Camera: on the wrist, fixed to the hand. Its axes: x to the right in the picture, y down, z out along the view.
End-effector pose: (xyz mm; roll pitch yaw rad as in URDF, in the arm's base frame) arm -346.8 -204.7 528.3 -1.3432 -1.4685 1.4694
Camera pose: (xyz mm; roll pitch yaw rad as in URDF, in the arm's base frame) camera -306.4 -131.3 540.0 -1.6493 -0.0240 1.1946
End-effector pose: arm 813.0 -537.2 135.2 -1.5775 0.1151 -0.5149
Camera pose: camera 798.9 -586.0 67.5 3.0743 1.0633 -2.0405
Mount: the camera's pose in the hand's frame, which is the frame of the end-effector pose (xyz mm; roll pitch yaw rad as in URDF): 19.5 66.2 -49.0 -0.1179 0.5003 1.4311
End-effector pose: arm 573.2 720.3 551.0 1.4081 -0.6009 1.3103
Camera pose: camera 511.9 719.7 609.4 -0.8074 -0.7926 -2.8964
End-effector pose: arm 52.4 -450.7 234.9 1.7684 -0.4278 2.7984
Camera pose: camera 53.0 -488.1 310.8 -0.8892 -1.1471 -1.1603
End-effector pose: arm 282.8 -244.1 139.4 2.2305 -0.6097 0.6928
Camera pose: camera 260.0 -265.4 218.1 -1.8852 -1.0631 -2.1276
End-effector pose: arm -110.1 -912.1 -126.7 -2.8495 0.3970 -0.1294
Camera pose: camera -91.6 -992.7 -108.5 2.6665 -0.1462 -1.5033
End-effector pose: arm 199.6 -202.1 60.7 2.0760 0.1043 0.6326
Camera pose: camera 215.7 -176.9 139.9 1.5237 -1.3440 0.6292
